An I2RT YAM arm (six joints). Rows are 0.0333 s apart.
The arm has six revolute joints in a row. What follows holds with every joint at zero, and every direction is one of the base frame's.
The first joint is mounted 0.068 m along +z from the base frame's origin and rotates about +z.
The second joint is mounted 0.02 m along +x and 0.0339 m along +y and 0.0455 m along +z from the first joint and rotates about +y.
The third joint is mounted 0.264 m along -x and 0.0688 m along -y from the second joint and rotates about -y.
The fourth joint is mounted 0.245 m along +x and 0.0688 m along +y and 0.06 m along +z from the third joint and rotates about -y.
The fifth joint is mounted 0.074 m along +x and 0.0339 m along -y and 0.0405 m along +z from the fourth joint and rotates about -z.
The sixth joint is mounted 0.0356 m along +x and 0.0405 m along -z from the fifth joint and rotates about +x.
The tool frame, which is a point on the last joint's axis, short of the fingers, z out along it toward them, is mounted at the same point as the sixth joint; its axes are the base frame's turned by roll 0, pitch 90 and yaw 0 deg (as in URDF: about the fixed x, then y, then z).
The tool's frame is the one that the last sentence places.
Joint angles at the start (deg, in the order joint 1, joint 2, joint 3, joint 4, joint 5, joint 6):
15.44, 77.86, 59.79, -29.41, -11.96, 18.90
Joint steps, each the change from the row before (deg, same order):
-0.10, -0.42, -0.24, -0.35, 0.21, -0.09
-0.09, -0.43, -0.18, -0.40, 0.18, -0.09
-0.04, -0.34, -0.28, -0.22, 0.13, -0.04
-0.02, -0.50, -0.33, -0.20, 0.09, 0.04
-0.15, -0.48, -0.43, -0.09, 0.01, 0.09
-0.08, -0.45, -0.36, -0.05, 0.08, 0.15
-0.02, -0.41, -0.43, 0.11, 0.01, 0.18
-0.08, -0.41, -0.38, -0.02, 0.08, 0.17
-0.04, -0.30, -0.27, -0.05, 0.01, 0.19
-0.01, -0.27, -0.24, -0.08, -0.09, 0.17
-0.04, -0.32, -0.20, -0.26, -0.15, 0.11
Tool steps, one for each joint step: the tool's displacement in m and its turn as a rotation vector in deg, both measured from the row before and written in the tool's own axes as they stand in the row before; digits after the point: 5 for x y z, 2 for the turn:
0.00123, -0.00075, -0.00158, 0.31, 0.05, 0.02
0.00108, -0.00058, -0.00179, 0.27, 0.05, 0.01
0.00137, -0.00056, -0.00096, 0.20, 0.09, 0.02
0.00152, -0.00033, -0.00161, 0.11, -0.01, 0.06
0.00160, -0.00106, -0.00130, 0.11, -0.02, 0.21
0.00134, -0.00065, -0.00128, 0.11, -0.09, 0.20
0.00151, -0.00046, -0.00080, -0.01, -0.09, 0.18
0.00140, -0.00074, -0.00099, 0.12, -0.06, 0.23
0.00109, -0.00044, -0.00073, 0.04, 0.00, 0.22
0.00110, -0.00025, -0.00064, -0.06, 0.07, 0.19
0.00118, -0.00031, -0.00103, -0.07, 0.17, 0.17

